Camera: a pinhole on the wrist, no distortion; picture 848 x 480 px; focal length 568.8 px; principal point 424.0 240.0 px. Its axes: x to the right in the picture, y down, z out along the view. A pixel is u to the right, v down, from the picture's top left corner.
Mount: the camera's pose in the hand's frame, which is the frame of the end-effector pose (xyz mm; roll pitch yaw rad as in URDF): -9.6 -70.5 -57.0 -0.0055 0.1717 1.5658
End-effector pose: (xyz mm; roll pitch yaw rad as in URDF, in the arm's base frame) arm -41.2 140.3 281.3 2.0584 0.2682 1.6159
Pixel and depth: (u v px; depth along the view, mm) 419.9 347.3 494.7
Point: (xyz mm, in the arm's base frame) 350.7 5.5 124.0
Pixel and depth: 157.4 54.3 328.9
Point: 139.5 165.0 -18.8
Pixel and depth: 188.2 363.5 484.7
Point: 282.7 -58.9 -50.4
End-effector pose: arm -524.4 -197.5 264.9 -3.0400 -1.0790 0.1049
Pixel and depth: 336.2 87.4 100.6
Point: -491.1 -120.7 261.9
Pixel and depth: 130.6 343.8 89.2
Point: -523.0 -92.8 228.2
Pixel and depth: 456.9 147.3 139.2
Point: -458.1 -143.6 240.7
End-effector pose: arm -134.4 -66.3 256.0 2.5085 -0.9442 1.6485
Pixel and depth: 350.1 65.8 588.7
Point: 108.9 425.1 121.9
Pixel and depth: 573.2 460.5 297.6
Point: 39.7 -9.0 68.9
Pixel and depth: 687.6 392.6 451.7
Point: 240.7 13.1 57.0
